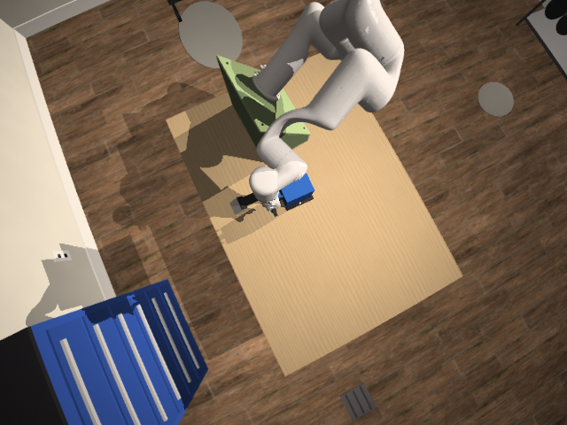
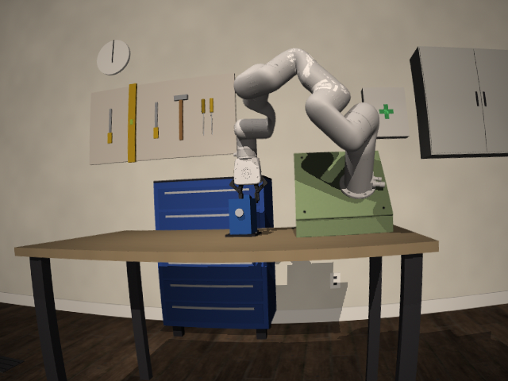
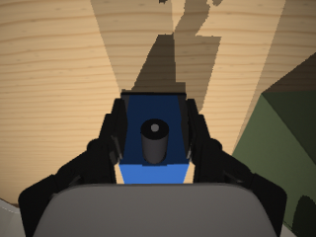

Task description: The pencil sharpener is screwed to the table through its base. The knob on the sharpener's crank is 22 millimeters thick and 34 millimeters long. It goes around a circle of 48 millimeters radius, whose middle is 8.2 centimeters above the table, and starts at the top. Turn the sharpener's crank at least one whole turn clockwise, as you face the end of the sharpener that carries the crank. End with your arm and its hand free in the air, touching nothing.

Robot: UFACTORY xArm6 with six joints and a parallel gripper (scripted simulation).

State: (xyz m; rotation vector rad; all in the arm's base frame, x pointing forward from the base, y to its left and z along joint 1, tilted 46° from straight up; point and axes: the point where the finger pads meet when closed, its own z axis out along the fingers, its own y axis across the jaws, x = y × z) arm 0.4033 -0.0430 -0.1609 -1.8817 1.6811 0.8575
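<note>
My gripper is now 20 mm to the right of the dark crank knob. Round my hand: crank: 20 mm to the left.
</note>
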